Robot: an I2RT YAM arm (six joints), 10 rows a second.
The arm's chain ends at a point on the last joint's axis. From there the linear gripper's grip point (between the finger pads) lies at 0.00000 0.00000 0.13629 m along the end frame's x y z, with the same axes.
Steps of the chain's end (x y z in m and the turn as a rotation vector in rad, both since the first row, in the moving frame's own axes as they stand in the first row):
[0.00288, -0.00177, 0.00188, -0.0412, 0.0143, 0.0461]
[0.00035, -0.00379, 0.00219, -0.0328, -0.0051, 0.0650]
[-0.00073, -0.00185, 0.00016, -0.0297, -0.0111, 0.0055]
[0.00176, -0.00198, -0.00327, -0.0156, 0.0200, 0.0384]
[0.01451, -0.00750, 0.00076, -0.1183, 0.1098, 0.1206]
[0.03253, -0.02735, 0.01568, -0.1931, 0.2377, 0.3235]
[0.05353, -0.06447, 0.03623, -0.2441, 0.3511, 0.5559]
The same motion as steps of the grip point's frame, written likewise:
[0.00470, 0.00389, 0.00175, -0.0412, 0.0143, 0.0461]
[-0.00049, 0.00065, 0.00211, -0.0328, -0.0051, 0.0650]
[-0.00225, 0.00219, 0.00009, -0.0297, -0.0111, 0.0055]
[0.00444, 0.00020, -0.00331, -0.0156, 0.0200, 0.0384]
[0.02840, 0.00941, -0.00101, -0.1183, 0.1098, 0.1206]
[0.05968, 0.00326, 0.00939, -0.1931, 0.2377, 0.3235]
[0.08868, -0.02110, 0.02427, -0.2441, 0.3511, 0.5559]

